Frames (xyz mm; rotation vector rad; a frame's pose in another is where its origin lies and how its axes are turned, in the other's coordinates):
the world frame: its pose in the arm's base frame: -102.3 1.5 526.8 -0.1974 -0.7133 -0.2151
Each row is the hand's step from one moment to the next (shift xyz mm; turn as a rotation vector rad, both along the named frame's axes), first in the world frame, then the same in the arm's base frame.
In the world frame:
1: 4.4 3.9 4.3 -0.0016 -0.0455 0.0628
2: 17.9 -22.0 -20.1 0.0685 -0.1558 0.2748
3: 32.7 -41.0 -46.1 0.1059 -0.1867 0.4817
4: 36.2 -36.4 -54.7 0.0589 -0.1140 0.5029
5: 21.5 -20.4 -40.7 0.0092 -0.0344 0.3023
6: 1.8 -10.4 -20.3 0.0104 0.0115 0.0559
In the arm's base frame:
1: 1.6 4.3 5.7 -0.0523 -0.0277 0.0502
2: 20.0 -28.4 -0.6 -0.1619 -0.0891 0.2652
3: 42.1 -55.1 -8.0 -0.2717 -0.0715 0.4463
4: 51.3 -53.3 -12.5 -0.3005 0.0096 0.4230
5: 35.9 -32.5 -13.6 -0.1910 0.0418 0.2333
6: 11.3 -15.3 -12.7 -0.0243 0.0238 0.0470

